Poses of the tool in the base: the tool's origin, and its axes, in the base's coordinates. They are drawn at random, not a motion.
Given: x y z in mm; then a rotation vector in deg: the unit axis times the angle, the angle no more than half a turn.
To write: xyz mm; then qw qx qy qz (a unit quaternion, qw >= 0). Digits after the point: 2 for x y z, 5 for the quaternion.
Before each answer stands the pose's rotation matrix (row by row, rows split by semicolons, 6 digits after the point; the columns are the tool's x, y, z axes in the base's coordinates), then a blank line. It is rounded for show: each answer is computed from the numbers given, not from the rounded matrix.
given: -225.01, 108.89, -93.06, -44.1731, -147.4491, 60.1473
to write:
-0.826537 0.376519 -0.418414; 0.561751 0.598882 -0.570768; 0.035676 -0.706805 -0.706508

-225.01, 108.89, -93.06, 0.12829, -0.26509, -0.88486, 0.36095
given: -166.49, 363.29, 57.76, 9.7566, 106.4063, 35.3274
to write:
-0.372950 -0.176535 0.910902; 0.403315 0.853292 0.330500; -0.835610 0.490641 -0.247036

-166.49, 363.29, 57.76, 0.55527, 0.07210, 0.78633, 0.26107
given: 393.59, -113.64, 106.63, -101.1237, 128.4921, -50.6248
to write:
-0.294242 -0.836305 0.462618; -0.927107 0.132186 -0.350713; 0.232151 -0.532091 -0.814239

393.59, -113.64, 106.63, 0.07698, -0.58903, 0.74844, -0.29488
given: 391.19, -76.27, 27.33, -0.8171, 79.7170, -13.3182
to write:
0.159519 0.154287 0.975064; -0.171049 0.977092 -0.126625; -0.972263 -0.146585 0.182256

391.19, -76.27, 27.33, 0.76139, -0.00655, 0.63940, -0.10682
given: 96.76, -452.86, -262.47, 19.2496, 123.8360, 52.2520
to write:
-0.682163 -0.046422 0.729726; 0.490351 0.711270 0.503637; -0.542412 0.701384 -0.462439

96.76, -452.86, -262.47, 0.37639, 0.13135, 0.84497, 0.35653
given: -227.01, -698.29, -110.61, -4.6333, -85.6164, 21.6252
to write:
0.030126 -0.195124 -0.980316; 0.293802 0.939165 -0.177904; 0.955392 -0.282659 0.085621

-227.01, -698.29, -110.61, 0.71675, -0.03654, -0.67517, 0.17054
